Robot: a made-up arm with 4 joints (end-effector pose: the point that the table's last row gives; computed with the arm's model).
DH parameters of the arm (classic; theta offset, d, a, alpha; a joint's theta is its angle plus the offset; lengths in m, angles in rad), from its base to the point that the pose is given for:
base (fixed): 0 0.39 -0.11 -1.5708
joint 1: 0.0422 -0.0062 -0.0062 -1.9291
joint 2: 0 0.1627 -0.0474 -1.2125
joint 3: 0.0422 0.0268 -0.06 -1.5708
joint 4: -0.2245 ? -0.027 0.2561
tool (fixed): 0.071 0.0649 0 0
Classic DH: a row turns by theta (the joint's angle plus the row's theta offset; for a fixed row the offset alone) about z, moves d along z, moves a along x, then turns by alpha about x.
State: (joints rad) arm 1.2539 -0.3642 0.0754 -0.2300
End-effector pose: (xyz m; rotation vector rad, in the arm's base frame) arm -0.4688 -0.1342 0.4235 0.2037 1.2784 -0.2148
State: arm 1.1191 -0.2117 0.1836 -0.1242
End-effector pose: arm -0.4740 -0.1156 0.3479 0.2234 0.9783 -0.2229
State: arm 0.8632 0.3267 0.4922 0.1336
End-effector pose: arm -0.4082 -0.0977 0.1817 0.0457 0.1994 -0.2778
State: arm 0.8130 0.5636 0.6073 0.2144
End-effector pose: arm -0.3721 -0.1098 0.1504 -0.1089 -0.0448 -0.3188
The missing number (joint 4, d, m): -0.2527
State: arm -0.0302 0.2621 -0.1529 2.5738
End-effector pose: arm -0.2061 -0.0751 0.0448 0.2051 0.2666 2.1626
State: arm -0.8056 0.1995 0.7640 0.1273
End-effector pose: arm 0.1489 -0.1096 0.1595 0.2098 -1.6735 -0.0195
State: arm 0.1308 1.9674 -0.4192 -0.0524
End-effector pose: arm -0.0845 0.0531 0.0278 0.3645 -0.5576 -1.9556
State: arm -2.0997 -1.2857 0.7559 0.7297
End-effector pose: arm 0.2019 -0.0953 0.5435 -1.3721 -1.5492 1.6640
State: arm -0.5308 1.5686 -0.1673 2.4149
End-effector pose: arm 0.0794 -0.0333 0.0797 -0.2887 -0.6339 0.7604
